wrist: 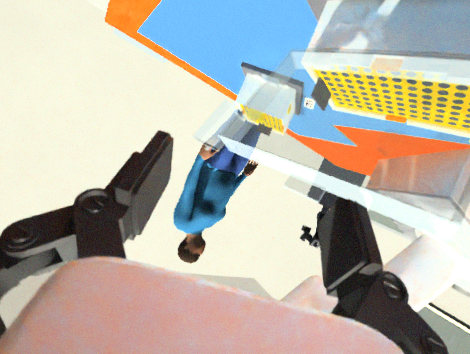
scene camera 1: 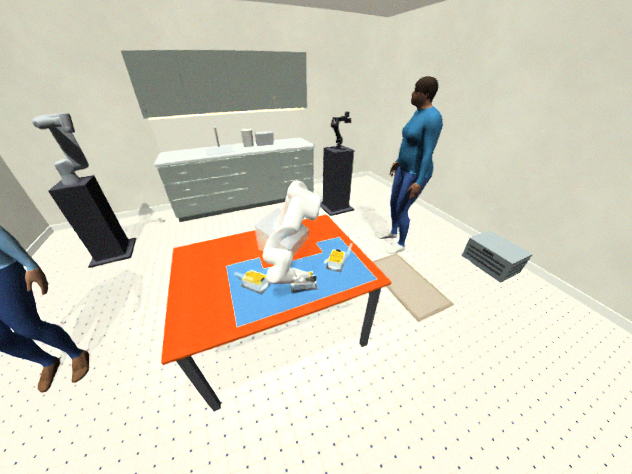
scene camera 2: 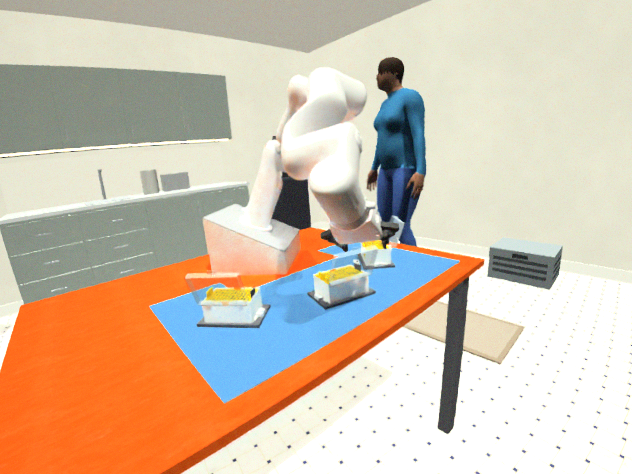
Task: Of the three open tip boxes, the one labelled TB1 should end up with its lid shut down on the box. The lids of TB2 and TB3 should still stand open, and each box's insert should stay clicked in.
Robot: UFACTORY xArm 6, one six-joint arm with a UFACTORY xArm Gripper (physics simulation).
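Seen in the pictures: gripper, fingertip midpoint: (wrist: 253, 182) (scene camera 1: 308, 276) (scene camera 2: 365, 245); arm's base, link origin: (wrist: 446, 250) (scene camera 2: 255, 225).
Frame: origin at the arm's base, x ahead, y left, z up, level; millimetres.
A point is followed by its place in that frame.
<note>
Three white boxes with yellow inserts seated in them stand on dark bases; I cannot read their labels. The middle box (scene camera 1: 304, 286) {x 499, y -53, z -73 mm} (scene camera 2: 341, 289) {x 470, y -68, z -105 mm} (wrist: 440, 102) {x 494, y -91, z -49 mm} has its clear lid (scene camera 2: 352, 259) {x 514, y -72, z -15 mm} (wrist: 290, 167) {x 520, y -50, z 1 mm} standing open. The left box (scene camera 1: 255, 282) {x 399, y -301, z -37 mm} (scene camera 2: 232, 312) {x 350, y -313, z -106 mm} has its lid (scene camera 1: 239, 275) {x 347, y -370, z 0 mm} (scene camera 2: 214, 279) {x 374, y -352, z -5 mm} open, and so has the right box (scene camera 1: 335, 261) (scene camera 2: 376, 257) (wrist: 267, 94), with its lid (scene camera 1: 348, 252) {x 443, y 269, z 2 mm} (scene camera 2: 397, 225) tilted outward. My gripper (scene camera 1: 307, 277) {x 532, y -42, z 15 mm} (scene camera 2: 366, 243) {x 532, y -42, z 15 mm} (wrist: 253, 182) {x 532, y -42, z 15 mm} is open and empty, above and behind the middle box. One finger overlaps the open lid's edge in the wrist view; contact is unclear.
The boxes stand on a blue mat (scene camera 1: 250, 308) {x 471, y -363, z -142 mm} (scene camera 2: 229, 372) {x 493, y -408, z -142 mm} on an orange table (scene camera 1: 191, 306) {x 314, y -657, z -145 mm} (scene camera 2: 76, 382) {x 298, y -641, z -145 mm}. The arm's pale base block (scene camera 1: 270, 229) {x 12, y -88, z 22 mm} (scene camera 2: 245, 255) {x 81, y -104, z -74 mm} stands behind them. The right box's raised lid is close beyond my gripper in the second scene view.
</note>
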